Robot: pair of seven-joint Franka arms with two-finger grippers.
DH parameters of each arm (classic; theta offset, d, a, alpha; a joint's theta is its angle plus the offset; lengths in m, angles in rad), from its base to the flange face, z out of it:
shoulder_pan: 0 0.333 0 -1.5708
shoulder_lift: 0 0 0 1.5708
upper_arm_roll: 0 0.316 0.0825 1.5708
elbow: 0 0 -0.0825 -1.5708
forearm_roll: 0 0.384 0 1.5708
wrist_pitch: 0 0 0.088 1.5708
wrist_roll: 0 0.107 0 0
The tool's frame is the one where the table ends.
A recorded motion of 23 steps. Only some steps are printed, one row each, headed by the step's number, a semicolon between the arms.
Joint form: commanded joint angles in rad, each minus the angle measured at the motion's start. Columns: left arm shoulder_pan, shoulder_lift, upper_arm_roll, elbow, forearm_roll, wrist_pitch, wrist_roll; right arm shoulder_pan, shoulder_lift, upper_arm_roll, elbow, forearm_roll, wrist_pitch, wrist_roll.
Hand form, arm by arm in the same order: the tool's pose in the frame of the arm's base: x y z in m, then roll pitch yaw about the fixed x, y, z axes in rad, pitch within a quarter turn. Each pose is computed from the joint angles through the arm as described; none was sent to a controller.
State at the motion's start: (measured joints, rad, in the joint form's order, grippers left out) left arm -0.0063 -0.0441 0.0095 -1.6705 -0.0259 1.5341 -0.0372; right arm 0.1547 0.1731 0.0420 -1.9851 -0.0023 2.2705 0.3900
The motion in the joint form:
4: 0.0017 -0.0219 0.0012 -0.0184 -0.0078 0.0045 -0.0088; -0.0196 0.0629 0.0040 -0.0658 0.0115 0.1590 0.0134
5: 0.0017 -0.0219 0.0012 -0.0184 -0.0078 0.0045 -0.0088; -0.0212 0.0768 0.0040 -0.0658 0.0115 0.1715 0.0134
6: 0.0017 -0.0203 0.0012 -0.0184 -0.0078 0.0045 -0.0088; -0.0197 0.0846 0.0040 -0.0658 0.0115 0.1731 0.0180
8: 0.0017 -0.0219 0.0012 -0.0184 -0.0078 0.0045 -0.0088; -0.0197 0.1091 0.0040 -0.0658 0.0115 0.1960 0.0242
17: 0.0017 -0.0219 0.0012 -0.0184 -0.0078 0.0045 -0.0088; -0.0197 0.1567 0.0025 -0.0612 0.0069 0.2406 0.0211
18: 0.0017 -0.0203 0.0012 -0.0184 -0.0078 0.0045 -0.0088; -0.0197 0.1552 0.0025 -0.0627 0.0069 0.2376 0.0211
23: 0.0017 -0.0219 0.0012 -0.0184 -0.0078 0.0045 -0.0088; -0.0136 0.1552 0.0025 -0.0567 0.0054 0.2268 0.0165
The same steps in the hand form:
4: 0.5279 -0.0003 0.6022 3.1110 0.0858 0.0511; 0.5906 0.1073 0.3378 -3.0689 -0.1242 -0.2354
5: 0.5279 -0.0003 0.6022 3.1110 0.0858 0.0511; 0.5919 0.1066 0.3308 -3.0689 -0.1227 -0.2372
6: 0.5284 -0.0003 0.6013 3.1111 0.0874 0.0511; 0.5919 0.1075 0.3263 -3.0706 -0.1166 -0.2401
8: 0.5279 -0.0003 0.6022 3.1110 0.0858 0.0511; 0.5937 0.1078 0.3138 -3.0697 -0.1143 -0.2468
17: 0.5279 -0.0003 0.6022 3.1110 0.0858 0.0511; 0.5980 0.1076 0.2915 -3.0710 -0.1168 -0.2426
18: 0.5284 -0.0003 0.6013 3.1111 0.0874 0.0511; 0.5973 0.1075 0.2915 -3.0723 -0.1141 -0.2424
23: 0.5279 -0.0003 0.6022 3.1110 0.0858 0.0511; 0.5975 0.1113 0.2930 -3.0757 -0.1104 -0.2302

